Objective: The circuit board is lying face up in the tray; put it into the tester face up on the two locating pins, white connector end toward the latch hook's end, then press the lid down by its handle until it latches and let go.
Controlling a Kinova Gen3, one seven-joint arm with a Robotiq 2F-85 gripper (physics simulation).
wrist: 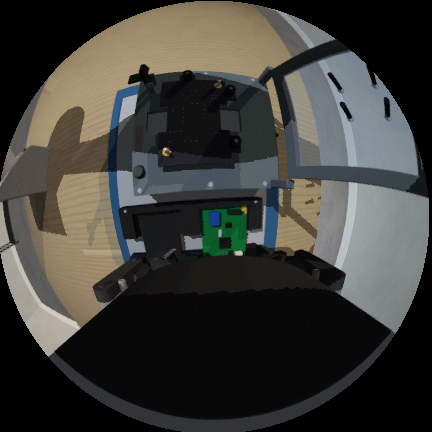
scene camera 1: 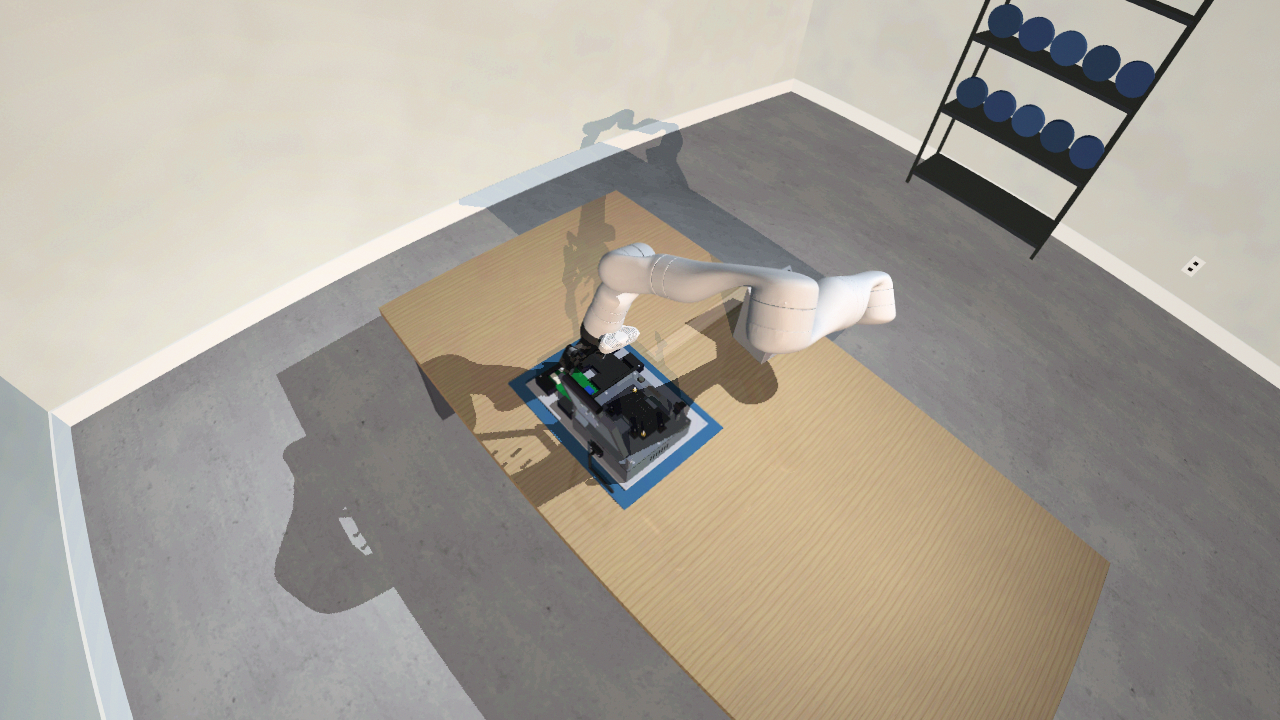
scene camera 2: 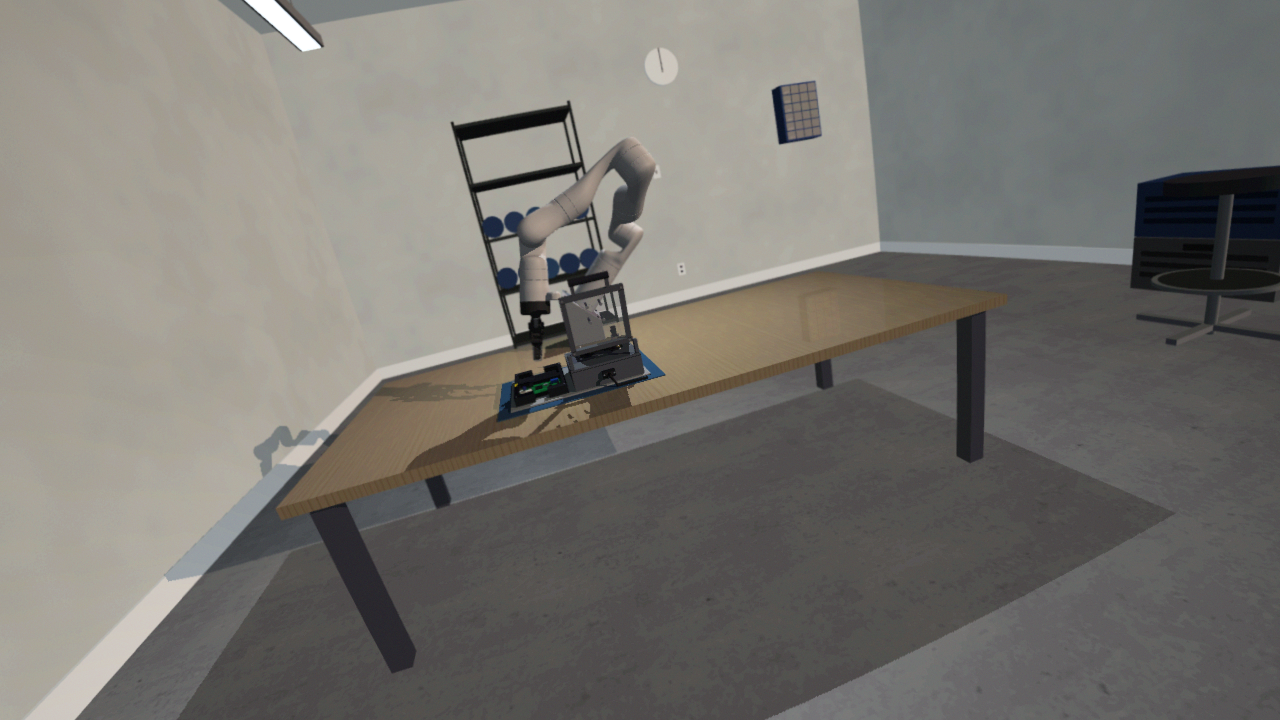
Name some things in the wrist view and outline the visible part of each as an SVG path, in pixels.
The gripper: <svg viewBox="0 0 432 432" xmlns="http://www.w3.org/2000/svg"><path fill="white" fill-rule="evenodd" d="M392 330L340 295L345 272L306 250L298 249L294 251L294 255L287 256L285 251L274 251L264 244L256 244L255 256L215 255L180 261L179 249L171 248L160 257L154 256L150 258L148 263L142 263L140 258L131 258L93 284L92 288L101 310L57 347L54 353L93 384L137 406L186 418L231 419L282 409L321 392L364 361Z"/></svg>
A green circuit board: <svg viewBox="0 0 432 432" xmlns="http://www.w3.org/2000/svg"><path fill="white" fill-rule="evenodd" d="M246 205L199 208L203 257L245 255Z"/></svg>
